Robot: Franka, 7 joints.
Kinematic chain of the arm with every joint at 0, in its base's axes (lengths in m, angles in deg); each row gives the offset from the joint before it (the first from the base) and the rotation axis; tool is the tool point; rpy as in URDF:
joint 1: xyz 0 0 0.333 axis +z
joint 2: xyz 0 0 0 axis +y
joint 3: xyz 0 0 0.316 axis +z
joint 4: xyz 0.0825 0 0 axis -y
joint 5: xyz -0.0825 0 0.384 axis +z
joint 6: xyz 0 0 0 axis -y
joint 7: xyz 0.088 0 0 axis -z
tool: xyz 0 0 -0.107 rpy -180 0 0
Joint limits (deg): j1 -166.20..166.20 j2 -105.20..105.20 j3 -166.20..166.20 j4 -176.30..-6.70 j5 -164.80..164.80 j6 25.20..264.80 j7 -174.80..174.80
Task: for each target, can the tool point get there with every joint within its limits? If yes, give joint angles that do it. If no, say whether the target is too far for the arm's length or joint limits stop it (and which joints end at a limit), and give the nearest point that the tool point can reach.
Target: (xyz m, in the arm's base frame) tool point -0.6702 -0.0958 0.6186
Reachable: yes | joints -36.96 -24.40 -115.78 -87.21 65.49 178.28 -69.14
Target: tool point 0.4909 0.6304 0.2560
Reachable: yes | joints 67.36 68.75 -19.82 -59.85 44.22 195.25 -105.80
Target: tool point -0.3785 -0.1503 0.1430
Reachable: yes | joints -40.45 -44.96 -112.36 -145.70 74.57 197.48 120.05
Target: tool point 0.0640 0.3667 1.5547
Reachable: no: too far | nearest point 0.0430 0.2463 1.1536 | short by 0.419 m
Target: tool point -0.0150 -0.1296 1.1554
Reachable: yes | joints -90.20 -18.92 0.83 -41.77 -32.77 124.95 26.05
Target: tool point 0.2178 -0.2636 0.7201
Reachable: yes | joints -37.05 -32.30 -24.96 -124.88 92.50 64.75 -6.91
